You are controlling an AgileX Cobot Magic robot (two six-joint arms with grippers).
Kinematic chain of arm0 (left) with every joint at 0, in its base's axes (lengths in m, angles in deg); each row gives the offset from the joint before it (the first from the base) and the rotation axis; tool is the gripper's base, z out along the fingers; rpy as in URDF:
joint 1: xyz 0 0 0.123 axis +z
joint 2: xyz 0 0 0 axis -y
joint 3: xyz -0.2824 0 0.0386 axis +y
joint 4: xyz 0.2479 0 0.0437 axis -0.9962 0 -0.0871
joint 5: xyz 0 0 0 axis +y
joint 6: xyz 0.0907 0 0.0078 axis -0.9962 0 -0.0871
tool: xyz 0 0 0 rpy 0 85 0
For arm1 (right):
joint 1: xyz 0 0 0.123 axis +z
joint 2: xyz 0 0 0 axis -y
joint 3: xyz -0.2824 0 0.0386 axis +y
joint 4: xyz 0.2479 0 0.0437 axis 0.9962 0 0.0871
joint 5: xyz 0 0 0 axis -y
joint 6: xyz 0.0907 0 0.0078 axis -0.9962 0 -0.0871
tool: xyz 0 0 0 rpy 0 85 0
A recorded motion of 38 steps. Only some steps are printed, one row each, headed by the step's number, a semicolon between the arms.
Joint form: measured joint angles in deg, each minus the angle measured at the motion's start. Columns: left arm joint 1, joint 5, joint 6, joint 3, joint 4, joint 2; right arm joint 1, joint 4, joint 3, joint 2, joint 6, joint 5.
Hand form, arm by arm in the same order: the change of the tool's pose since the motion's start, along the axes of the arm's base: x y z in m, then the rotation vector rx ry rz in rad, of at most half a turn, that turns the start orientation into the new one. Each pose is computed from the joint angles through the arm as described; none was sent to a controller.
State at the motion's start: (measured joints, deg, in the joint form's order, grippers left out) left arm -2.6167 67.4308 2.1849 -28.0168 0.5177 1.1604; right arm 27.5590 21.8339 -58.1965 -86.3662 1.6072 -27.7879
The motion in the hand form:
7: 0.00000 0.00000 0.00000 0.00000 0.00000 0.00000; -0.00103 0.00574 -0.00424 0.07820 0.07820 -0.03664
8: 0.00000 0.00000 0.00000 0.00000 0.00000 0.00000; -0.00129 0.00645 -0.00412 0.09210 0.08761 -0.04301
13: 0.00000 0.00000 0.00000 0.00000 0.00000 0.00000; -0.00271 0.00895 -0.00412 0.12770 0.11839 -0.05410
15: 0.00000 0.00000 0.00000 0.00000 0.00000 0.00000; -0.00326 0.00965 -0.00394 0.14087 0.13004 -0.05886
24: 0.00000 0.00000 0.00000 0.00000 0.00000 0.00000; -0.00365 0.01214 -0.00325 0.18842 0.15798 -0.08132
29: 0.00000 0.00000 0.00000 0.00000 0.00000 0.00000; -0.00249 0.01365 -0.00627 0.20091 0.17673 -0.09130
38: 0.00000 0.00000 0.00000 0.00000 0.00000 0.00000; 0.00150 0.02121 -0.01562 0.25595 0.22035 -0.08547
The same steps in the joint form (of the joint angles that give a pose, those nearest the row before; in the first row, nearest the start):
7: 0.00 0.00 0.00 0.00 0.00 0.00; 0.11 6.35 0.00 -0.94 -0.09 -1.04
8: 0.00 0.00 0.00 0.00 0.00 0.00; 0.11 7.37 0.00 -0.96 -0.08 -1.13
13: 0.00 0.00 0.00 0.00 0.00 0.00; 0.20 10.24 0.00 -1.06 0.11 -1.77
15: 0.00 0.00 0.00 0.00 0.00 0.00; 0.20 11.25 0.00 -1.06 0.12 -2.05
24: 0.00 0.00 0.00 0.00 0.00 0.00; 0.22 14.66 0.00 -1.18 0.11 -2.12
29: 0.00 0.00 0.00 0.00 0.00 0.00; 0.22 15.93 0.00 -1.82 0.12 -2.12
38: 0.00 0.00 0.00 0.00 0.00 0.00; 0.22 24.08 0.00 -4.14 5.54 -2.12

